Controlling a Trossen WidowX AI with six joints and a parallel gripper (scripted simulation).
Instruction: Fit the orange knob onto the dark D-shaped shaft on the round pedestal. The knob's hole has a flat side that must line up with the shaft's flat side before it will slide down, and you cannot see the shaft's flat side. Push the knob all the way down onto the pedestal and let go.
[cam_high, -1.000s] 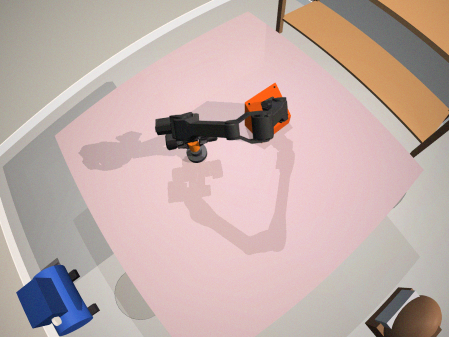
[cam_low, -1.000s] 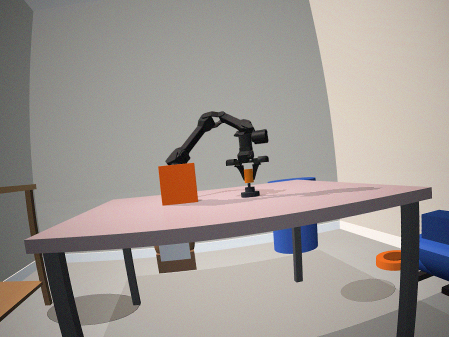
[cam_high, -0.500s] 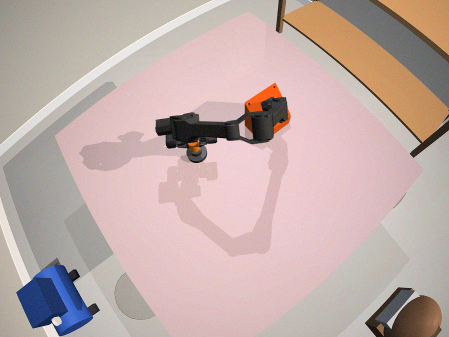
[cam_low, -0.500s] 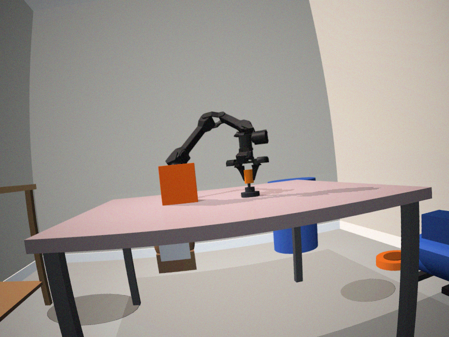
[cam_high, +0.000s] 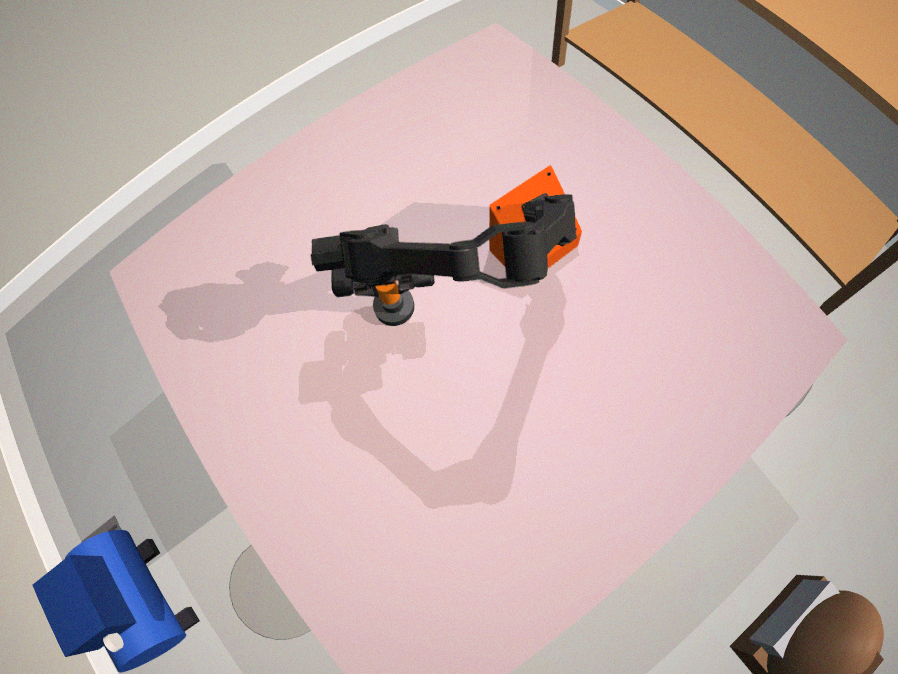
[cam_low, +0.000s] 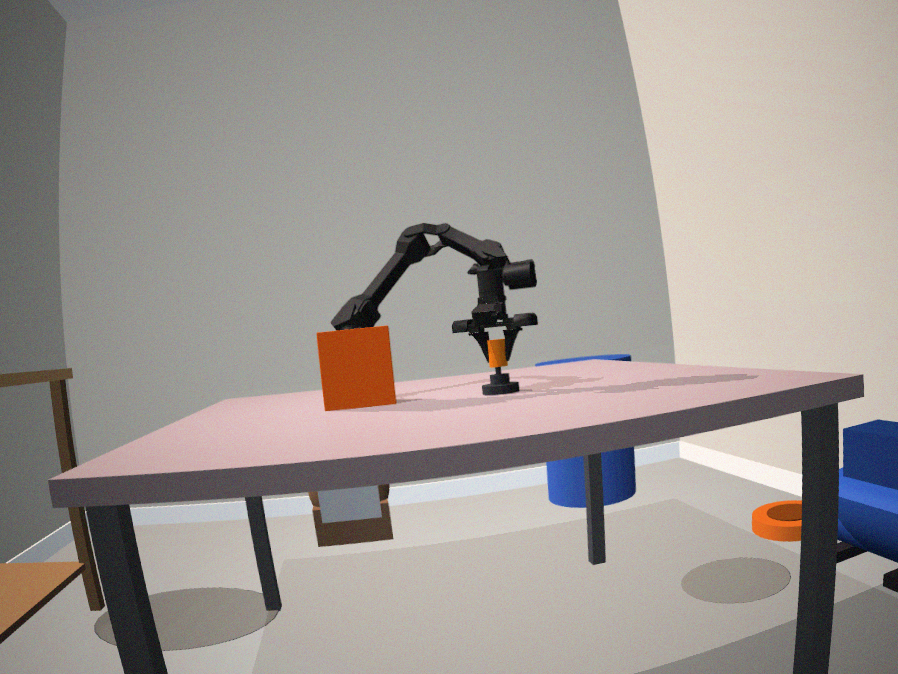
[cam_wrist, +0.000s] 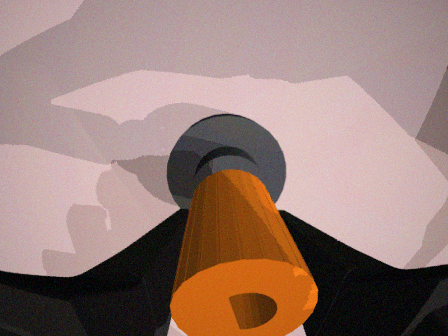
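Now: gripper tip 2 cm below the orange knob. Round my gripper tip: pedestal (4 cm below).
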